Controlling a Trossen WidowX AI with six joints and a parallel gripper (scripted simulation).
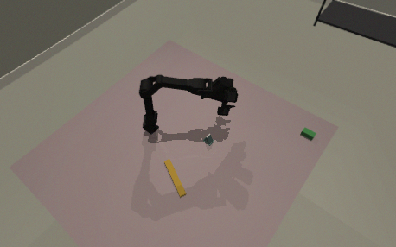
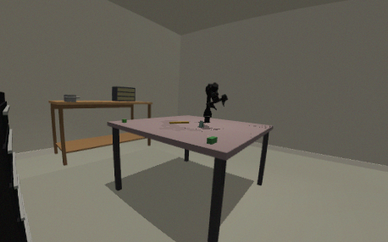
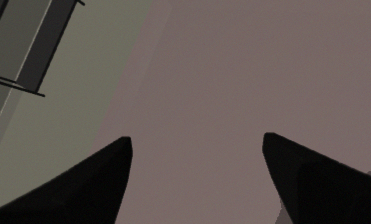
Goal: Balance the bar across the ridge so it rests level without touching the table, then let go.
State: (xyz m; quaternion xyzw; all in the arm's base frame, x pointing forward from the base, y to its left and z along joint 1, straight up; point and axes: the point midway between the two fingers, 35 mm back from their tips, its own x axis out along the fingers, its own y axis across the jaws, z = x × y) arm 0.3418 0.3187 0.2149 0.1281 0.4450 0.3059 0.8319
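Now: gripper tip 480 mm to the left of the yellow bar, 180 mm above it and 40 mm past it. Round my gripper tip: small green block: 840 mm to the right, 380 mm ahead, 180 mm below.
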